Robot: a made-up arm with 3 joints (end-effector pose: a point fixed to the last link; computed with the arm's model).
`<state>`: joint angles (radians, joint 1 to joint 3).
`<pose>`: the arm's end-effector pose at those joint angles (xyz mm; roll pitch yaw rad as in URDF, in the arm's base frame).
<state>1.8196 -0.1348 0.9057</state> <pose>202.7 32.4 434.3 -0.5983 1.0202 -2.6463</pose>
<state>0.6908 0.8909 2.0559</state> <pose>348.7 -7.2 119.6 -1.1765 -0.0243 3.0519</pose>
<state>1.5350 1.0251 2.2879</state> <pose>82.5 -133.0 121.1 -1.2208 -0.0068 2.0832</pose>
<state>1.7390 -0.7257 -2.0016</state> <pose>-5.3 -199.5 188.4 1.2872 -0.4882 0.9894</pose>
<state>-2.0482 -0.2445 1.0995</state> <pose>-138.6 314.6 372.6 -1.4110 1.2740 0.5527</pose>
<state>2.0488 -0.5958 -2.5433</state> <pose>-48.9 -160.1 89.4 0.7051 -0.9115 1.2144</pose>
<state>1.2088 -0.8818 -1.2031</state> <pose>208.8 -148.9 353.8 1.6010 0.2978 1.3353</pose>
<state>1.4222 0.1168 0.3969</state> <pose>128.9 52.2 469.6 0.4365 1.3052 -1.3253</pose>
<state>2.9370 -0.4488 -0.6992</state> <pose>-212.9 317.1 358.0 1.3495 0.2403 -1.0135</pose>
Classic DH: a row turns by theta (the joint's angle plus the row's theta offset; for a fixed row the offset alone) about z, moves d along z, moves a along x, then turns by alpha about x. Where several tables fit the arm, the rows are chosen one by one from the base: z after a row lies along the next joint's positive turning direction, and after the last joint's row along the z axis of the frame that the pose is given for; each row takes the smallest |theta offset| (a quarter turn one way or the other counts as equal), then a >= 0, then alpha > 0; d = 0 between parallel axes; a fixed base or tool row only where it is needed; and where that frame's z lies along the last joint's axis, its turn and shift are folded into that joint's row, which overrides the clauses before.
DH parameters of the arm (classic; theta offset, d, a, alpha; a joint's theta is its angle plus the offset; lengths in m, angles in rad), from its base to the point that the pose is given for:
base (fixed): -0.4497 -0.5334 -0.0056 2.8499
joint 1: 0 -0.9314 0.0429 0.2917
joint 2: 1.1211 0.2016 0.052 -1.5708
joint 3: 0.9183 -0.6757 0.2102 2.8735
tool (fixed): 2.7879 -0.5161 0 0

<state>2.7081 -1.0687 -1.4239</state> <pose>-255.8 20.7 331.7 1.2610 0.0036 0.0878</pose>
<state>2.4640 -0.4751 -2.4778</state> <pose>-193.5 -53.2 76.6 0.5126 -0.9323 0.8327</pose>
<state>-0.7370 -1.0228 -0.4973</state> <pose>308.1 460.6 331.1 1.8193 0.5642 -2.9107</pose>
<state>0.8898 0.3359 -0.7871</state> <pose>-33.6 -56.9 354.0 1.6056 0.4050 0.3686</pose>
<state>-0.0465 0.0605 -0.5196</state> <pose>325.8 31.3 360.9 1.9221 0.7300 1.6894</pose>
